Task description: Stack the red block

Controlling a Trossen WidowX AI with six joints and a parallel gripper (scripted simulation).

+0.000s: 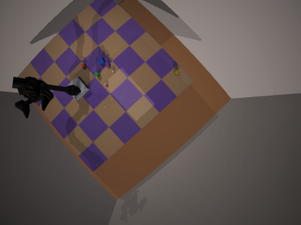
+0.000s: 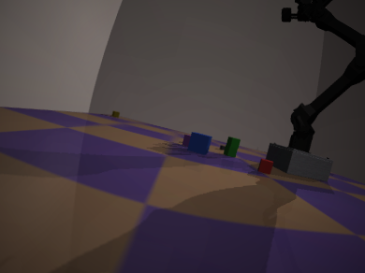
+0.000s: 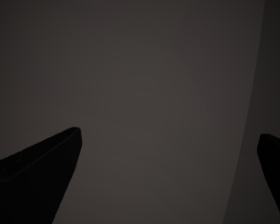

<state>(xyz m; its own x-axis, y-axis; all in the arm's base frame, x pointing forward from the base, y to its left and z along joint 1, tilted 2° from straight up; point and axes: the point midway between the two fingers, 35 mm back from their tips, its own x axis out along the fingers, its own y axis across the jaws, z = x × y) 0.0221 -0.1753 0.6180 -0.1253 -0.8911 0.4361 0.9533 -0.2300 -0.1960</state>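
Right now the red block is 690 mm below my gripper tip, 380 mm to the left of it and 170 mm ahead of it. The rest, counted from my gripper tip: yellow block: 830 mm ahead, 680 mm below, 190 mm to the right; blue block: 680 mm below, 340 mm ahead, 310 mm to the left; small purple block: 680 mm below, 360 mm ahead, 240 mm to the left.
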